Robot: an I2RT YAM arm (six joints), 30 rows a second.
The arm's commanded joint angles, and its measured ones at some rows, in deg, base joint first. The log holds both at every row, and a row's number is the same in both.
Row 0, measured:
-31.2, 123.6, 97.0, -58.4, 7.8, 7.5
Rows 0 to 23, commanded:
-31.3, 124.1, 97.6, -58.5, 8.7, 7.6
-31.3, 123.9, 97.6, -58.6, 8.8, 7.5
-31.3, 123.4, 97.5, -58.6, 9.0, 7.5
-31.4, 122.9, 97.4, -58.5, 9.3, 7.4
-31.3, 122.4, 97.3, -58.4, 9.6, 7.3
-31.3, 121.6, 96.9, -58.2, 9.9, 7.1
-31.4, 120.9, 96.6, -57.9, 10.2, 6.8
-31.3, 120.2, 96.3, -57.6, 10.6, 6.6
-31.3, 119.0, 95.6, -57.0, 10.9, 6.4
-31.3, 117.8, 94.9, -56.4, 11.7, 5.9
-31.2, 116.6, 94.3, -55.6, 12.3, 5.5
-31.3, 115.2, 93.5, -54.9, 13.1, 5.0
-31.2, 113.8, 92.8, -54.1, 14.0, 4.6
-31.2, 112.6, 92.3, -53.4, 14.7, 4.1
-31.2, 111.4, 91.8, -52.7, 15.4, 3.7
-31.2, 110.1, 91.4, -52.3, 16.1, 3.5
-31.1, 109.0, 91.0, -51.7, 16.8, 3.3
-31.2, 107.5, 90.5, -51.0, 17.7, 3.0
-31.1, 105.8, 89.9, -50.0, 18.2, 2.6
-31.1, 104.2, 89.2, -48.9, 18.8, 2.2
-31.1, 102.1, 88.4, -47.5, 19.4, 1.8
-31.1, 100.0, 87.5, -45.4, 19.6, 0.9
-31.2, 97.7, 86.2, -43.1, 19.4, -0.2
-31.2, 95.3, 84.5, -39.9, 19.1, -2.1
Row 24, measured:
-31.2, 100.1, 86.7, -47.5, 17.3, 1.5
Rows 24 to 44, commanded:
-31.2, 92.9, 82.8, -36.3, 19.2, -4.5
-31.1, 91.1, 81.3, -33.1, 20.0, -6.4
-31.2, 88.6, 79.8, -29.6, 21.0, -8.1
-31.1, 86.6, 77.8, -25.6, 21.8, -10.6
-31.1, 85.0, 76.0, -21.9, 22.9, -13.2
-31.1, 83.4, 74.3, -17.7, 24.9, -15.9
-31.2, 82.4, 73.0, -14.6, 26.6, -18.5
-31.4, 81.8, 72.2, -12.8, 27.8, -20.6
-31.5, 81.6, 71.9, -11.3, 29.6, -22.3
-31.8, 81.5, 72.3, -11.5, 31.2, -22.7
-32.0, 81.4, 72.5, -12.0, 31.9, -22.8
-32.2, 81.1, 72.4, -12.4, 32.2, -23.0
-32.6, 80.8, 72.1, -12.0, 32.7, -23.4
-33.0, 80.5, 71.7, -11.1, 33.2, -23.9
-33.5, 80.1, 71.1, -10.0, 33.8, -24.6
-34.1, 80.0, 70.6, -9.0, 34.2, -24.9
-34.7, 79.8, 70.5, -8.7, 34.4, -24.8
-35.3, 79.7, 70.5, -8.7, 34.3, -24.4
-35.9, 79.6, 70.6, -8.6, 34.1, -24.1
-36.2, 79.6, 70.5, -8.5, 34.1, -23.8
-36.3, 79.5, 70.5, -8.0, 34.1, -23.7
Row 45, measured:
-35.8, 81.3, 70.8, -11.5, 32.4, -23.0
